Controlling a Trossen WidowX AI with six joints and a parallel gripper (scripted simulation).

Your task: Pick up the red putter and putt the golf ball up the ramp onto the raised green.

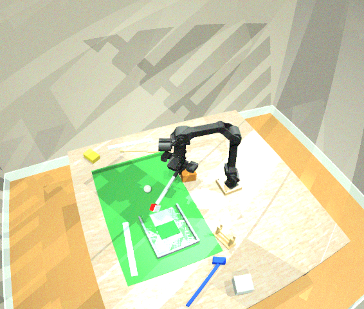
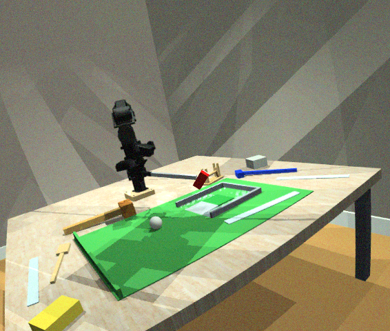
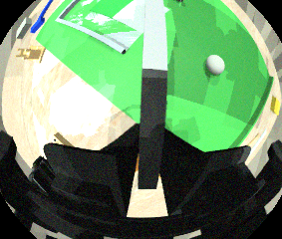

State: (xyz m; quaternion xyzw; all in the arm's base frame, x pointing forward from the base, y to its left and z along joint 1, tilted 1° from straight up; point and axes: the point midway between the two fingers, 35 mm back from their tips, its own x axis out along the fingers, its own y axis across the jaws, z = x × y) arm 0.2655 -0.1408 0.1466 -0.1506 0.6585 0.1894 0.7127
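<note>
Now: gripper tip 100 mm short of the red putter and 60 mm to the right of it. Round my gripper tip: white golf ball 150 mm ahead, 80 mm to the right, 110 mm below; then green mat 200 mm ahead, 30 mm to the left, 130 mm below; then wooden stand 20 mm behind, 390 mm to the left, 100 mm below.
</note>
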